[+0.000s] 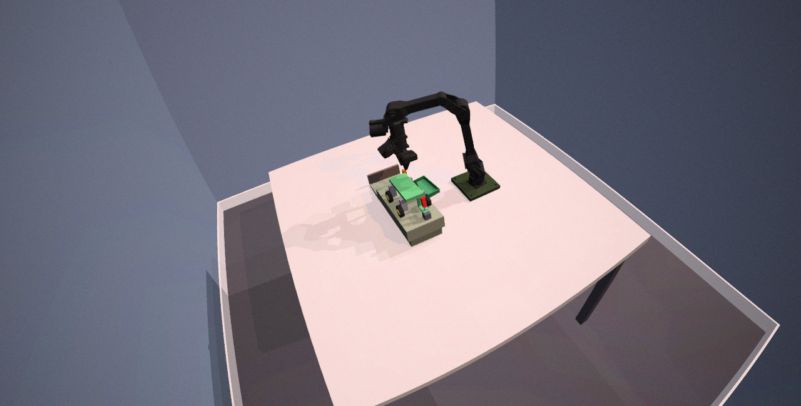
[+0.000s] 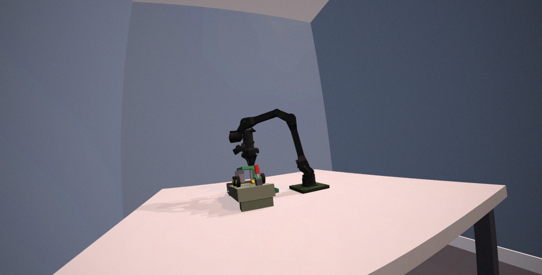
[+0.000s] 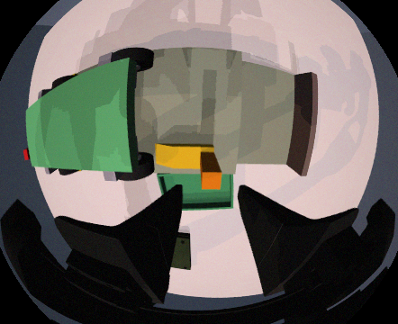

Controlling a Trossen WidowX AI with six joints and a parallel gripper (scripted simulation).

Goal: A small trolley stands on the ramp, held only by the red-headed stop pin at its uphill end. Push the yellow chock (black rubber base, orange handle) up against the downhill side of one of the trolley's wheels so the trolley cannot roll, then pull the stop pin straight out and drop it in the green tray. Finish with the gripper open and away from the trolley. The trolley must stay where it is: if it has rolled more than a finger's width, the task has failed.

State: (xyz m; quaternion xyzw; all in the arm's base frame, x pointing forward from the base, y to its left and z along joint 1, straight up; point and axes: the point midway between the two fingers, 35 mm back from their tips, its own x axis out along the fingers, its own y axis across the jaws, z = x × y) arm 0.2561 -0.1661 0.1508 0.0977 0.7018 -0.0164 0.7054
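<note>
Now: the yellow chock 1 cm ahead of my gripper tip, 3 cm to the left of it and 5 cm below it. Round my gripper tip: ramp (7 cm ahead, 12 cm to the left, 9 cm below); green tray (7 cm behind, 3 cm to the left, 14 cm below); green trolley (7 cm ahead, 13 cm to the left, 2 cm below).
</note>
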